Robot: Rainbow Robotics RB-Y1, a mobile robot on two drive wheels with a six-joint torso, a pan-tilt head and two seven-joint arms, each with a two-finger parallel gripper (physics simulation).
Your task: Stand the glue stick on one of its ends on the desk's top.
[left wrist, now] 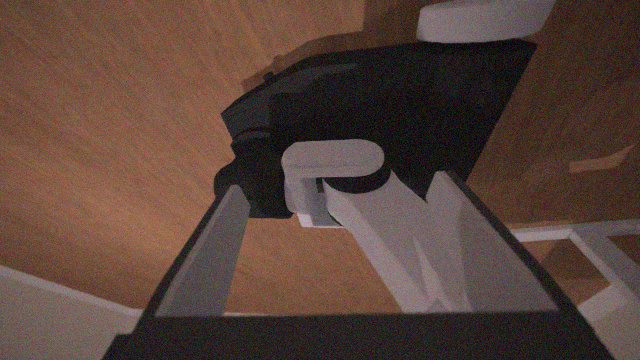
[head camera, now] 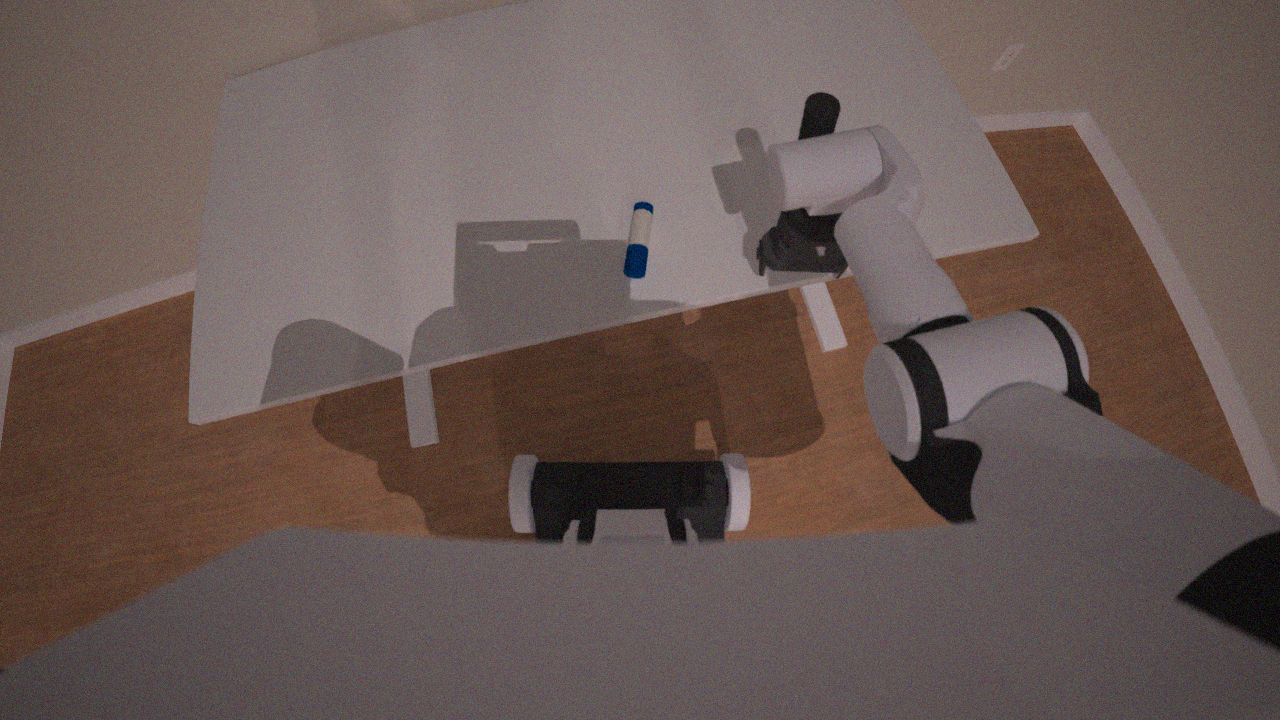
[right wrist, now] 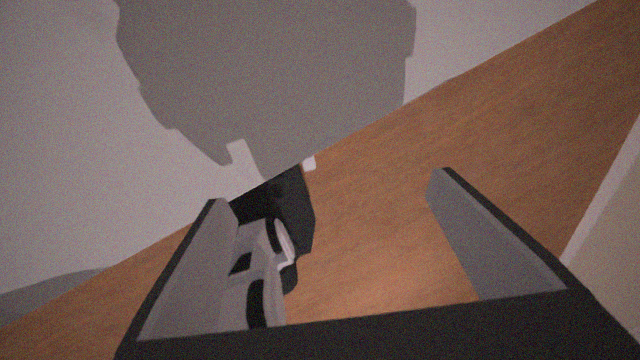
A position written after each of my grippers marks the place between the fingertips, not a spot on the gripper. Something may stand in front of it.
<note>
I see my left gripper (left wrist: 334, 190), my right gripper (head camera: 799, 271), a glue stick (head camera: 637, 251) and a white desk (head camera: 460, 188).
My right gripper is seen too in the right wrist view (right wrist: 329, 196). The white desk is seen too in the right wrist view (right wrist: 125, 125). The left wrist view does not show the glue stick: it is out of frame. The right wrist view does not show the glue stick: it is out of frame.
</note>
